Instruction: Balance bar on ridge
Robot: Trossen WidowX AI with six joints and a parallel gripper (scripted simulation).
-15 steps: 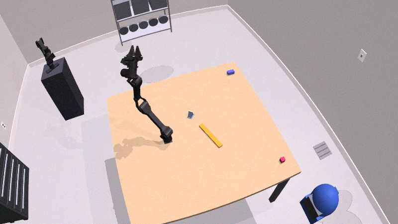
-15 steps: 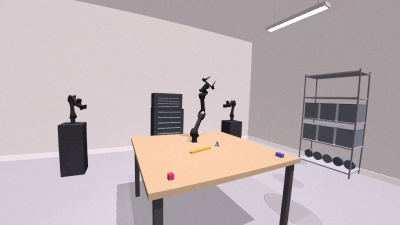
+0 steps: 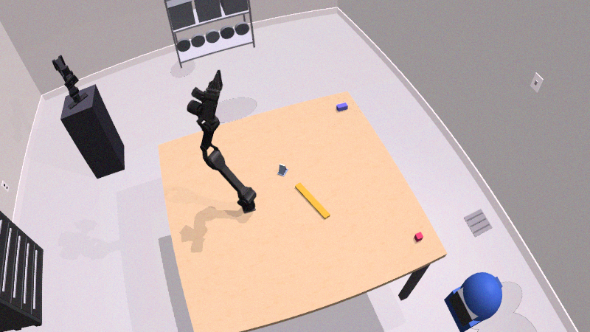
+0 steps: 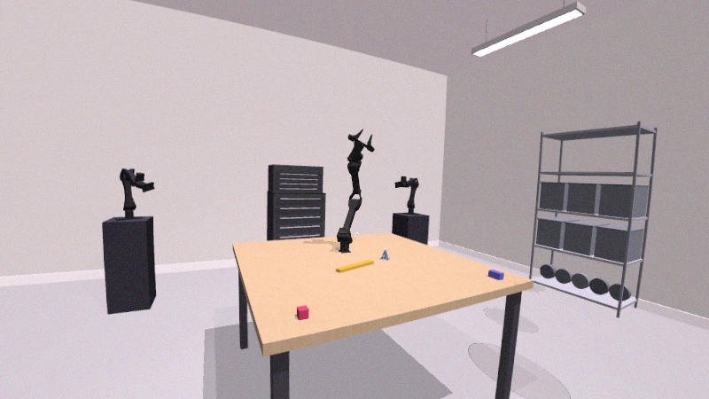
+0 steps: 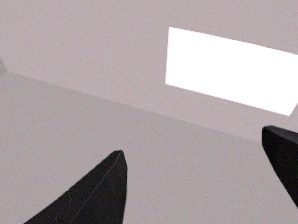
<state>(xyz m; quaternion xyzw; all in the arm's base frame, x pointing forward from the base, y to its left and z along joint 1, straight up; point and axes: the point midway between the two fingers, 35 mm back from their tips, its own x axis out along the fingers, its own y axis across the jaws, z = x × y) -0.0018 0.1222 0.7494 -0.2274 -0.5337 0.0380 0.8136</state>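
The bar lies 31 cm ahead of my gripper tip, 21 cm to the right of it and 77 cm below it. The rest, counted from my gripper tip: blue block: 73 cm ahead, 37 cm to the left, 76 cm below; then red block: 73 cm ahead, 63 cm to the right, 76 cm below.
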